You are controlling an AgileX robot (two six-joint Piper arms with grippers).
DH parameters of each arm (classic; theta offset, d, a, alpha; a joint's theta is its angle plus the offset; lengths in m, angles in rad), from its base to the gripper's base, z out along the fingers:
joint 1: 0 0.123 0 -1.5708
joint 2: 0.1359 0 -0.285 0
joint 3: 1.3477 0 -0.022 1.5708
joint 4: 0 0.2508 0 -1.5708
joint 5: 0 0 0.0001 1.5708
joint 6: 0 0.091 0 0
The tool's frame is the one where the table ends.
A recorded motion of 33 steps. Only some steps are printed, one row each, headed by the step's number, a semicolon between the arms.
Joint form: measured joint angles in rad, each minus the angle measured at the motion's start. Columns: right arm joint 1, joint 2, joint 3, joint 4, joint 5, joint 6; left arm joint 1, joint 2, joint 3, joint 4, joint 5, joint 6.
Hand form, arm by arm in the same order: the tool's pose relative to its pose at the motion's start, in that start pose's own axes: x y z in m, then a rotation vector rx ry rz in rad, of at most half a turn. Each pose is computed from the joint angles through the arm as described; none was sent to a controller.
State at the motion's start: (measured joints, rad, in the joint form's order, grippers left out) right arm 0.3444 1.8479 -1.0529 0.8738 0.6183 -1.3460; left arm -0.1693 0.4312 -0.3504 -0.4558 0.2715 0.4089
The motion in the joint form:
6: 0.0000 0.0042 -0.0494 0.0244 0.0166 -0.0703; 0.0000 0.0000 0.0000 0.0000 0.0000 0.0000
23: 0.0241 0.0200 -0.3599 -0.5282 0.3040 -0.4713; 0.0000 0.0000 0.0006 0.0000 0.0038 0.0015
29: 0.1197 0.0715 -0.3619 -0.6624 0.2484 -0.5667; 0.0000 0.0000 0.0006 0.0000 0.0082 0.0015
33: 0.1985 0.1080 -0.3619 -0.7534 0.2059 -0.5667; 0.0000 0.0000 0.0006 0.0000 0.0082 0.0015
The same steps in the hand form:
6: -0.0141 -0.0041 -0.0045 0.0037 -0.0442 -0.0711; 0.0000 0.0000 0.0000 0.0000 0.0000 0.0000
23: -0.0563 -0.0199 -0.0428 -0.0288 0.2249 -1.0011; 0.0005 -0.0001 0.0000 0.0015 0.0041 0.0014
29: -0.0614 -0.0045 -0.0115 -0.0567 0.3208 -1.2556; 0.0009 -0.0003 0.0000 0.0032 0.0081 0.0014
33: -0.0663 0.0123 0.0121 -0.0688 0.3750 -1.3844; 0.0009 -0.0003 0.0000 0.0032 0.0081 0.0014

